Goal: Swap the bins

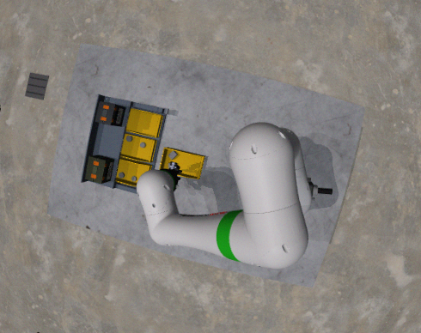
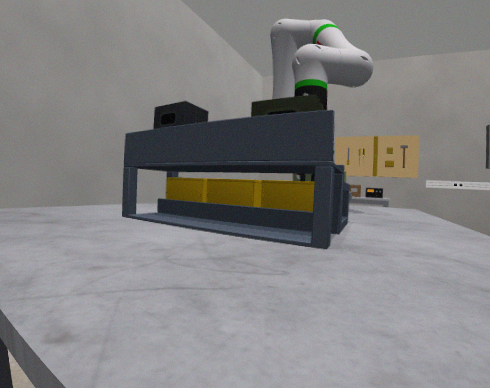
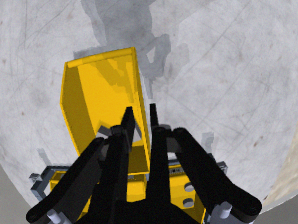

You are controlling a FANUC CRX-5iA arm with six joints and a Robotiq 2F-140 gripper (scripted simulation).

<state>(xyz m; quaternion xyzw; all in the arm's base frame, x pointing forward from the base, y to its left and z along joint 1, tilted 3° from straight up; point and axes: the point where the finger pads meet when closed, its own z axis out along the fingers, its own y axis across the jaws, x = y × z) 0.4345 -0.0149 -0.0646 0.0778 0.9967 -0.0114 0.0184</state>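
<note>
Right now the grey part is 30 mm ahead of my hand, 80 mm to the right of it and 60 mm below it. From my hand the other things lie so: dark shelf: 230 mm ahead, 100 mm to the right, 10 mm below; then black box: 280 mm ahead, 230 mm to the right, 90 mm above.
</note>
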